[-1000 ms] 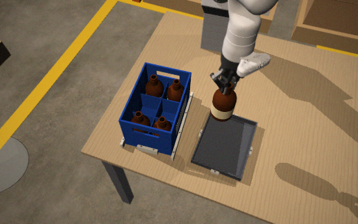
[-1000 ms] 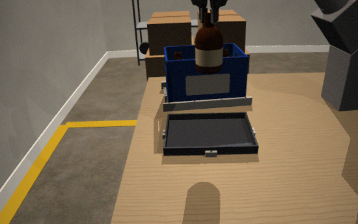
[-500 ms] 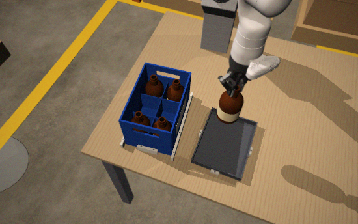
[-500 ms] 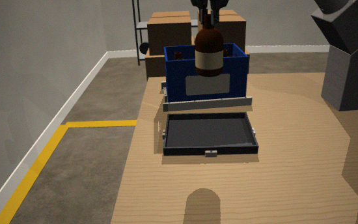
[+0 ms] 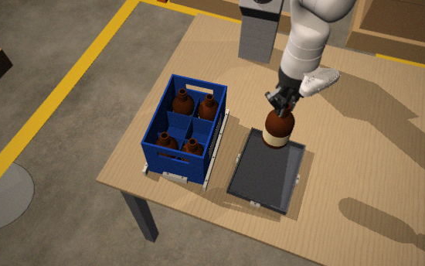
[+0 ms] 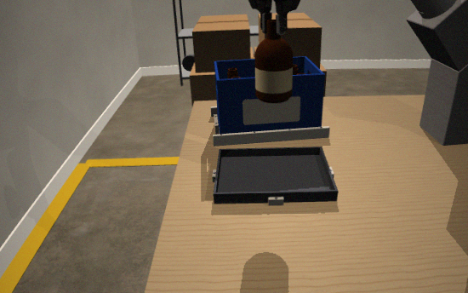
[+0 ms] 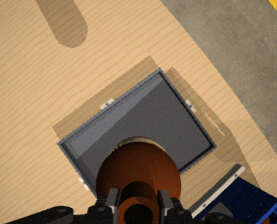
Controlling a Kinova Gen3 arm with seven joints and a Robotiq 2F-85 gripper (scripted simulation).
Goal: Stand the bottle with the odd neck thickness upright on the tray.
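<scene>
My gripper is now 320 mm above the dark grey tray and 10 mm to the right of it. From my hand the other things lie so: blue crate: 270 mm to the right, 250 mm below, 50 mm ahead.
</scene>
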